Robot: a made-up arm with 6 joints.
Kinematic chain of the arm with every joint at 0, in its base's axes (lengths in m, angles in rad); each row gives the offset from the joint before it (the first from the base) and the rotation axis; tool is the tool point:
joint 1: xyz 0 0 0.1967 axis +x
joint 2: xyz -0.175 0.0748 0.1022 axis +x
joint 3: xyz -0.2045 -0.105 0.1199 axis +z
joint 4: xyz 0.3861 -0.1 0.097 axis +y
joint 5: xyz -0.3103 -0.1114 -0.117 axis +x
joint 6: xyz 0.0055 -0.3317 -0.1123 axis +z
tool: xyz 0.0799 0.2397 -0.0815
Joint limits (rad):
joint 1: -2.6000..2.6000
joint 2: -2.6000..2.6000
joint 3: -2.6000..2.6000
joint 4: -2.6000..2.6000
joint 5: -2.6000..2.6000
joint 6: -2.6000..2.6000
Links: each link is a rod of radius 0.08 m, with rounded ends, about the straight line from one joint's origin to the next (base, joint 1, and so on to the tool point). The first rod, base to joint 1, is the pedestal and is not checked.
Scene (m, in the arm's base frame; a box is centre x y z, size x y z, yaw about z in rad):
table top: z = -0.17
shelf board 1: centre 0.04 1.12 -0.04 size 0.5 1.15 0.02 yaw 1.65
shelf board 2: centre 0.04 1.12 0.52 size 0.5 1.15 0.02 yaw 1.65
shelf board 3: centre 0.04 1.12 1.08 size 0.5 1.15 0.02 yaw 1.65
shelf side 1: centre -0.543 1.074 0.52 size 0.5 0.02 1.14 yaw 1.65
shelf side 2: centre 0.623 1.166 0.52 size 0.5 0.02 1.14 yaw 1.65
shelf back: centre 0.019 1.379 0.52 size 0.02 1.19 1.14 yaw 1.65
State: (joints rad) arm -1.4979 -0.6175 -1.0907 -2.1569 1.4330 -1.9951
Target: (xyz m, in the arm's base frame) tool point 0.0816 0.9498 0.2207
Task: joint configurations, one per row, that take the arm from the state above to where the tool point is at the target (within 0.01 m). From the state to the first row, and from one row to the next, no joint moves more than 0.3 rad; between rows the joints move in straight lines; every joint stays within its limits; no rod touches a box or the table.
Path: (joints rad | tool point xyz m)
1: -1.4027 -0.5312 -0.8217 -2.2202 1.4950 -2.0039 | 0.2363 0.8870 0.7554
2: -1.3075 -0.4449 -0.5527 -2.2835 1.5570 -2.0127 | 0.4074 0.7550 0.6638
3: -1.2123 -0.3586 -0.2837 -2.3468 1.6190 -2.0215 | 0.4978 0.6813 0.5163
4: -1.1171 -0.2722 -0.0148 -2.4101 1.6810 -2.0304 | 0.5027 0.6818 0.3586
5: -1.0219 -0.1859 0.2542 -2.4734 1.7430 -2.0392 | 0.4261 0.7481 0.2367
6: -0.9267 -0.0996 0.5232 -2.5367 1.8050 -2.0480 | 0.2797 0.8513 0.1856
7: -0.8316 -0.0133 0.7922 -2.6000 1.8670 -2.0568 | 0.0816 0.9498 0.2207

